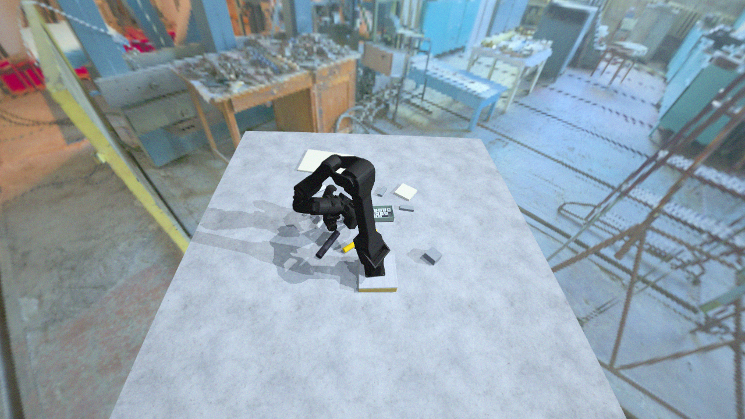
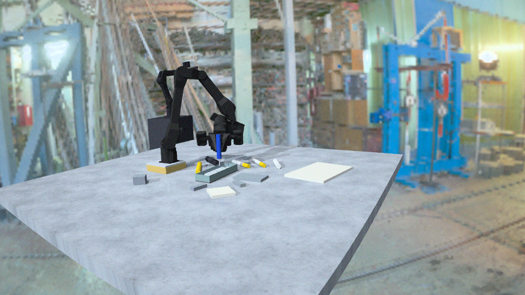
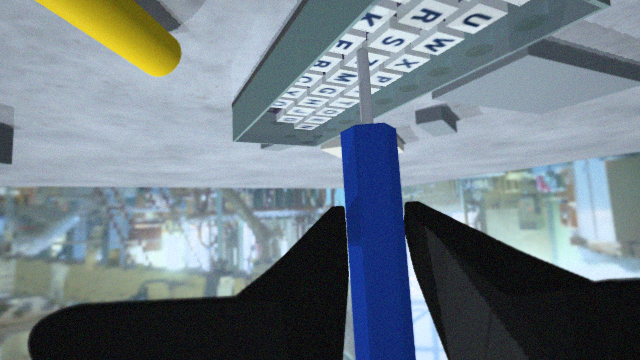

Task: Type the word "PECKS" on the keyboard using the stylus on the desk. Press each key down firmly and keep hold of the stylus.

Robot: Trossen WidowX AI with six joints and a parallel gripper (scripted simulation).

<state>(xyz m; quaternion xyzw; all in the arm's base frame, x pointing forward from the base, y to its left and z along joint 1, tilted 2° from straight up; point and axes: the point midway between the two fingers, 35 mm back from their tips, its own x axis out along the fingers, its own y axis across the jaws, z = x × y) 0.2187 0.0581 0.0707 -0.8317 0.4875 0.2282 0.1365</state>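
The yellow marker lies 100 mm behind my gripper tip and 70 mm below it. Round my gripper tip: grey stylus tip: 50 mm below; black cylinder: 110 mm behind, 110 mm to the left, 70 mm below; blue stylus: 10 mm below.
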